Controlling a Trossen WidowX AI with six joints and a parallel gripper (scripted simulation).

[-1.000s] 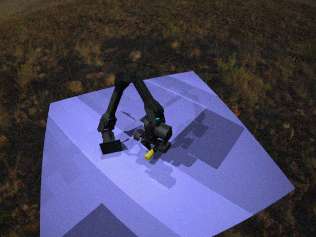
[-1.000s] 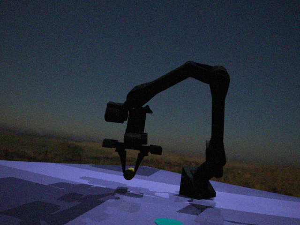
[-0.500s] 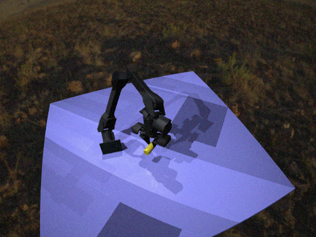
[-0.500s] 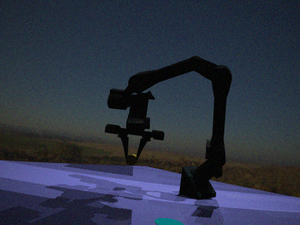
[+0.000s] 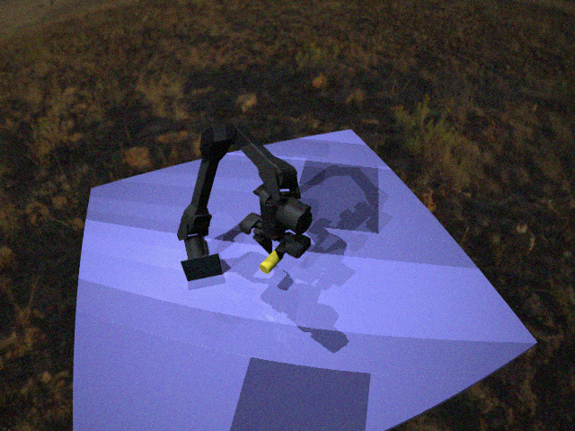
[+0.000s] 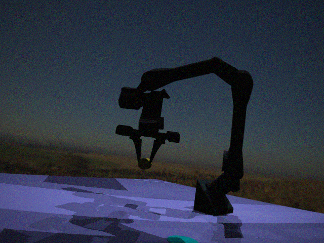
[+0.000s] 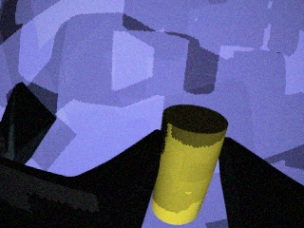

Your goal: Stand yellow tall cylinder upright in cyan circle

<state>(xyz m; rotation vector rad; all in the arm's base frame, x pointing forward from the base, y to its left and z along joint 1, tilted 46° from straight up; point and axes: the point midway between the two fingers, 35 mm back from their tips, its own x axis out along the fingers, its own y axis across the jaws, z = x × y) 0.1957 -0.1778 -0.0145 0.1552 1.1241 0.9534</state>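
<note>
My gripper tip is 250 mm to the right of the cyan circle, 130 mm short of it and 130 mm above it. Also, from my gripper tip: yellow cylinder 20 mm behind, 10 mm to the right.
</note>
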